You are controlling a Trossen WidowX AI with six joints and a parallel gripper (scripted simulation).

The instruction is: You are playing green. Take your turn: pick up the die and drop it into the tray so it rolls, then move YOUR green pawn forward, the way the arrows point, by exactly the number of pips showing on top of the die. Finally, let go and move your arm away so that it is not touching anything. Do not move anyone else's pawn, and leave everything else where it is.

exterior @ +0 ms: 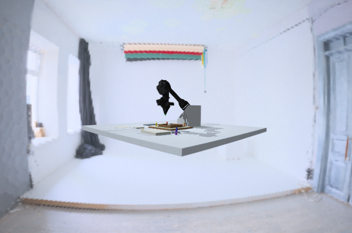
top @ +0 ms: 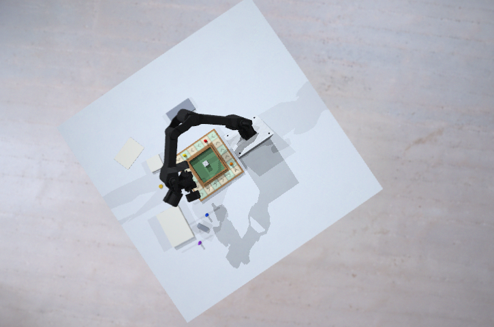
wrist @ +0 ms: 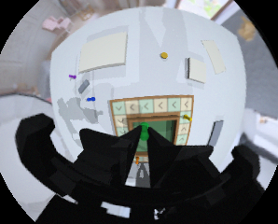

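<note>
Now: gripper tip 10 cm past the green tray, 2 cm to the left of it and 12 cm above it. The rest, counted from my gripper tip: green pawn (1 cm above); white die (10 cm behind, 3 cm to the right, 10 cm below); yellow pawn (3 cm behind, 14 cm to the right, 10 cm below).
</note>
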